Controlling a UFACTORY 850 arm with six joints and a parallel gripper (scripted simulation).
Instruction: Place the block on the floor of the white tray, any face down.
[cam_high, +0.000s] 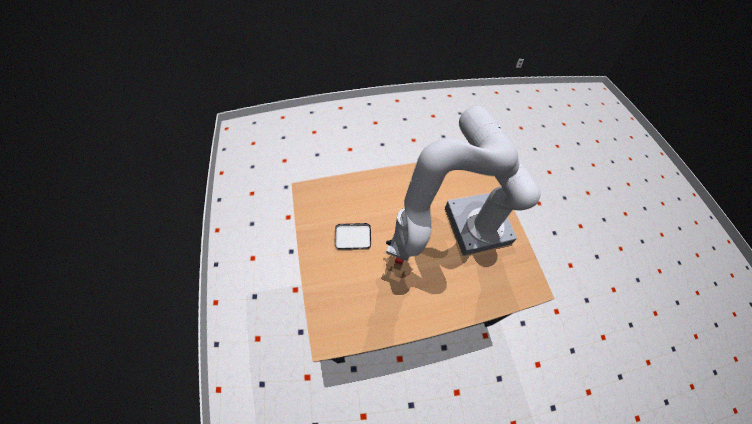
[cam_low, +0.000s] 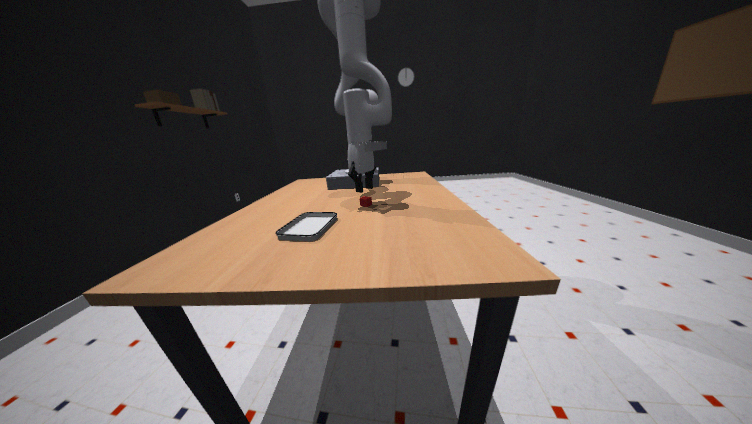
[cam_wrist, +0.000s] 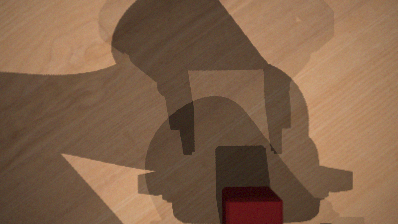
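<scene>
Now: the red block 60 mm below my hand. The rest, counted from my hand: white tray 180 mm to the right, 170 mm ahead, 70 mm below.
</scene>
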